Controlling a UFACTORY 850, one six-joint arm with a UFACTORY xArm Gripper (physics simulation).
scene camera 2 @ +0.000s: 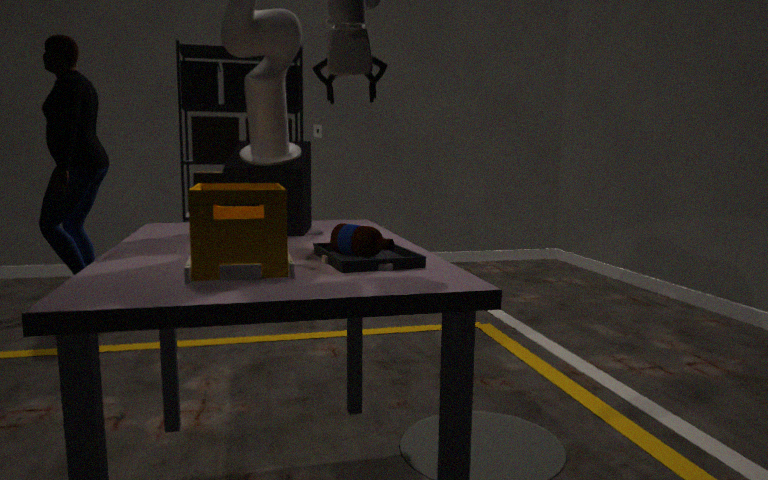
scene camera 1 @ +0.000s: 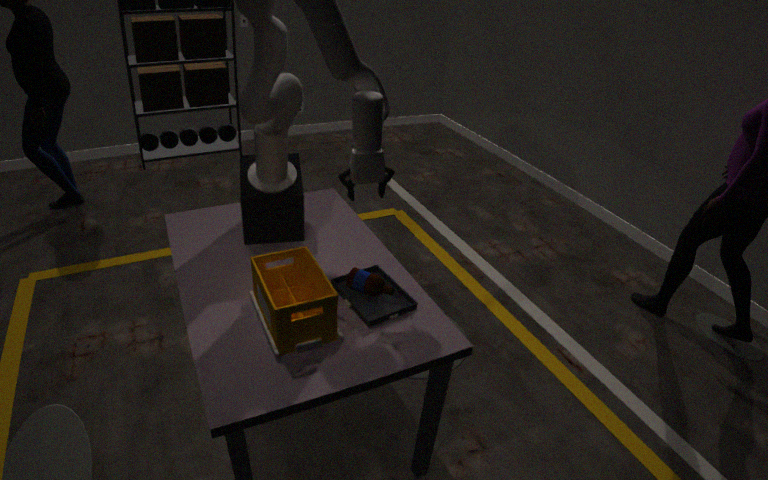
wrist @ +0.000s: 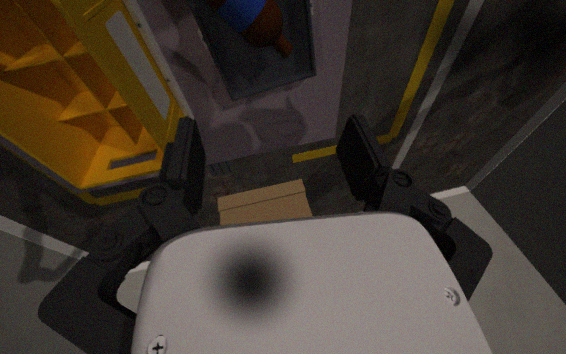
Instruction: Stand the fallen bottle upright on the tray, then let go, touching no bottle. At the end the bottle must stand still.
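Observation:
A brown bottle with a blue label lies on its side on the dark tray. Its neck points to the right in both scene views; its base end is cut off in the wrist view. The tray lies on the table, to the right of the yellow crate in the scene views. My gripper is open and empty, with its fingers pointing down. It hangs high above the table's height, well apart from the bottle and the tray.
A yellow crate with inner dividers stands on the table, left of the tray. My arm's dark pedestal stands behind the crate. Two people stand on the floor away from the table.

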